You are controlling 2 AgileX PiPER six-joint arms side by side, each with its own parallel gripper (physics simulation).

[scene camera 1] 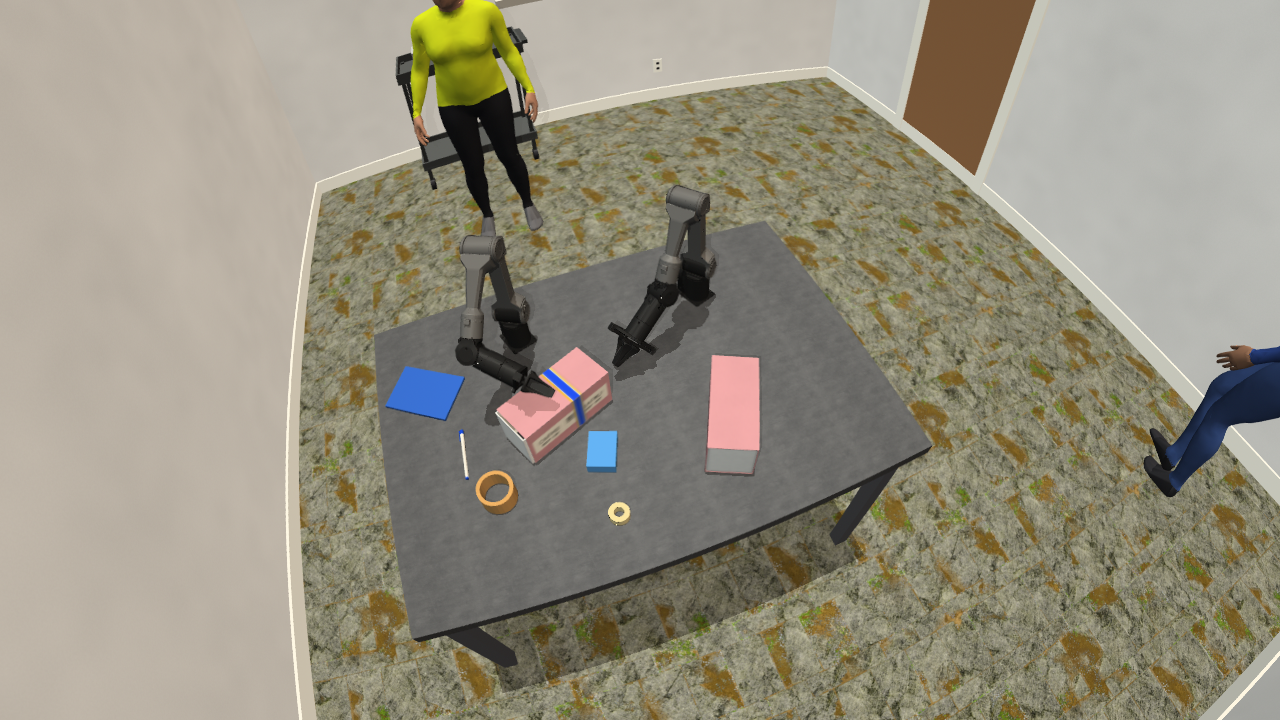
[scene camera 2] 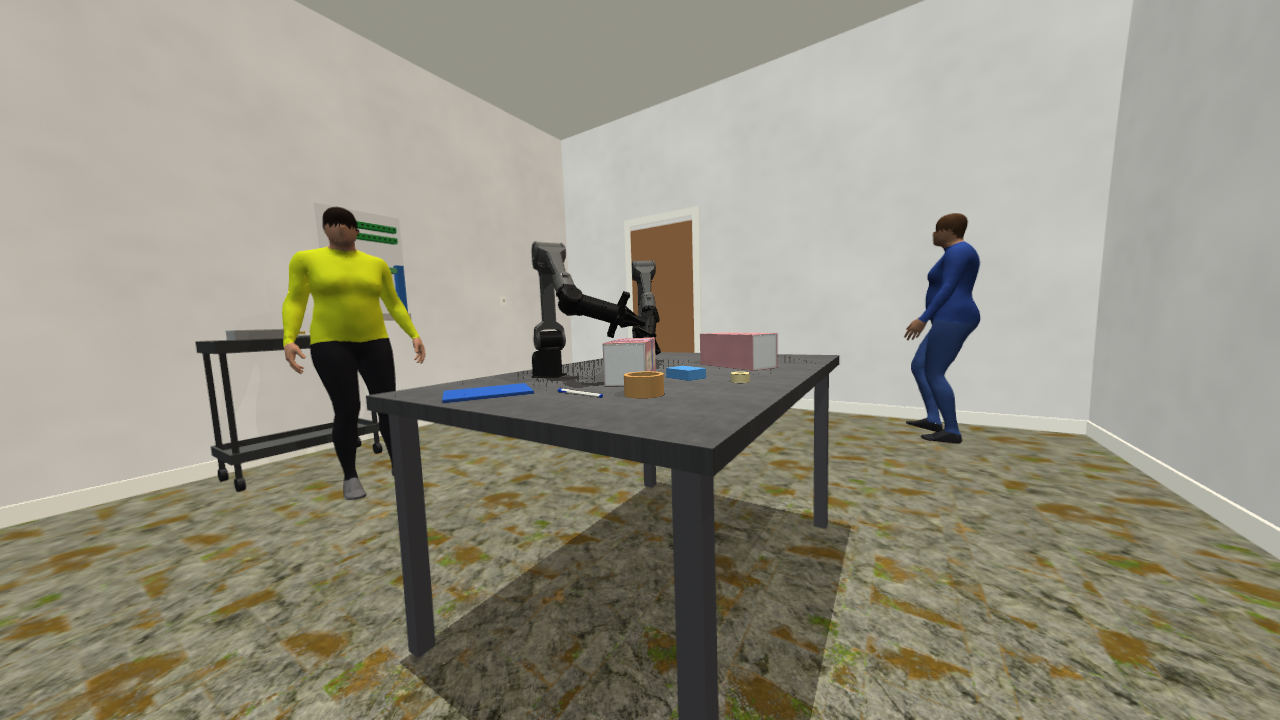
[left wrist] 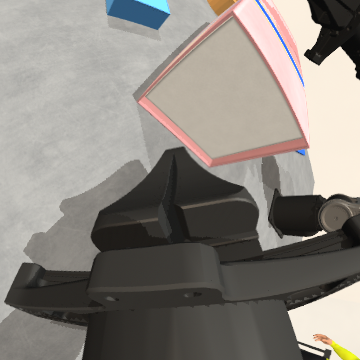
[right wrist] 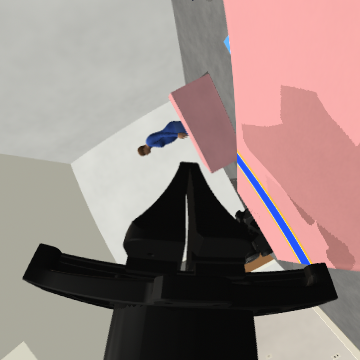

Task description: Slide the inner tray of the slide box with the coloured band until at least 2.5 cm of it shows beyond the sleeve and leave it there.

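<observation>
The pink slide box with the blue-and-yellow band [scene camera 1: 581, 365] [right wrist: 320, 60] lies obliquely on the table. Its tray's pale end face [scene camera 1: 516, 436] [scene camera 2: 623, 364] shows at the box's lower-left end in scene camera 1; the other pale end face [left wrist: 227, 90] sits within the pink sleeve rim in the left wrist view. No clear length of tray shows beyond the sleeve. My right gripper [scene camera 1: 552, 394] [right wrist: 187, 172] is shut and empty, low over the sleeve top beside the band; contact cannot be told. My left gripper [scene camera 1: 616, 360] [left wrist: 176, 160] is shut and empty, just off the upper-right end.
A plain pink box [scene camera 1: 733, 402] [scene camera 2: 726, 350] lies at the right. A light-blue block [scene camera 1: 602, 449], orange ring [scene camera 1: 496, 510], small yellow ring [scene camera 1: 611, 516], pen [scene camera 1: 464, 456] and flat blue pad [scene camera 1: 425, 392] are on the table [scene camera 1: 805, 376]. Two people stand beyond it.
</observation>
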